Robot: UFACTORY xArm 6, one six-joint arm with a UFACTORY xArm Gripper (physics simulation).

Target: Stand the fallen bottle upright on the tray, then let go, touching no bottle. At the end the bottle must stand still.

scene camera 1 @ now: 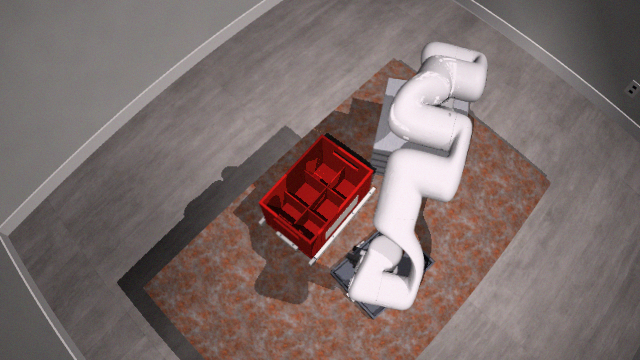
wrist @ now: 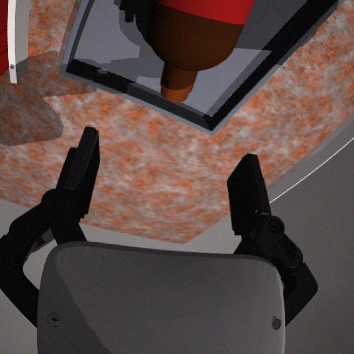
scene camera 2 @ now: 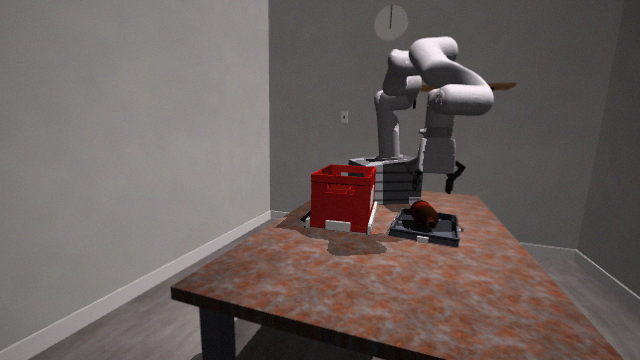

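Pixels of known places: gripper, fingertip midpoint: point(wrist: 169, 154) point(scene camera 2: 431, 192); arm's base, origin of the base link: point(scene camera 2: 389, 158).
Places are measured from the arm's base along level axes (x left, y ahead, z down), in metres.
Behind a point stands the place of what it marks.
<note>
The brown bottle with a red band point(scene camera 2: 424, 214) {x 0.130, y 0.473, z 0.127 m} point(wrist: 200, 40) {x 0.143, y 0.439, z 0.109 m} lies on its side on the dark grey tray point(scene camera 1: 345, 275) {x 0.067, y 0.508, z 0.182 m} point(scene camera 2: 445, 241) {x 0.183, y 0.556, z 0.177 m} point(wrist: 105, 47) {x 0.070, y 0.500, z 0.183 m}. In the wrist view its neck points down the picture to the tray's near corner, and its base is cut off by the top edge. In scene camera 1 the arm hides the bottle and part of the tray. My gripper point(scene camera 2: 432, 189) {x 0.142, y 0.491, z 0.051 m} point(wrist: 169, 154) {x 0.142, y 0.491, z 0.051 m} is open and empty, pointing down. In scene camera 2 its fingers hang above the bottle, apart from it. In scene camera 1 the arm hides the fingers.
A tall red crate with compartments point(scene camera 1: 315, 245) {x -0.039, y 0.515, z 0.071 m} point(scene camera 2: 342, 207) {x -0.120, y 0.532, z 0.113 m} stands beside the tray, with white strips along its foot. The grey layered base block point(scene camera 1: 385, 142) {x -0.069, y 0.162, z 0.015 m} point(scene camera 2: 405, 185) {x 0.079, y 0.118, z 0.104 m} stands behind, under the arm. Low walls rim the tray. A wooden shelf point(scene camera 2: 505, 86) is on the back wall.
</note>
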